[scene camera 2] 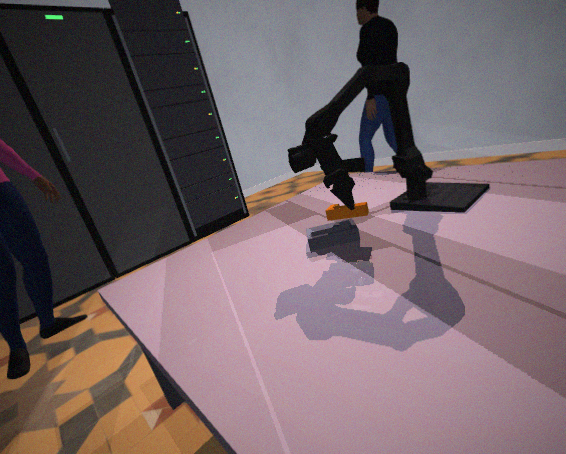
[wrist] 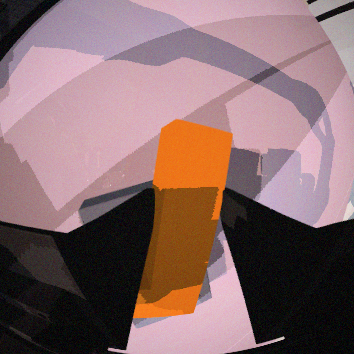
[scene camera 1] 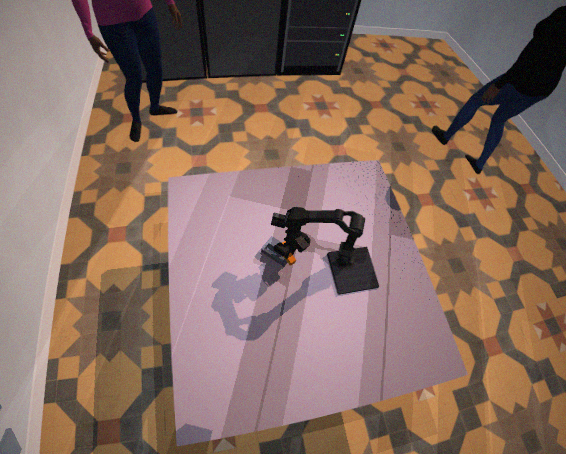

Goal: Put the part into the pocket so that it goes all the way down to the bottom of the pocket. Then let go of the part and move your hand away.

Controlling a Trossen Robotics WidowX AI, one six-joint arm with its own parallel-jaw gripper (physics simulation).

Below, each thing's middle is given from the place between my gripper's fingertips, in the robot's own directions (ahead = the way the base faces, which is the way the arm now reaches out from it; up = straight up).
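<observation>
Grey pocket block (wrist: pixel 90 208): 70 mm to the right of my hand, 60 mm below it, 20 mm ahead of it. Orange block (wrist: pixel 191 163): 20 mm to the right of my hand.
</observation>
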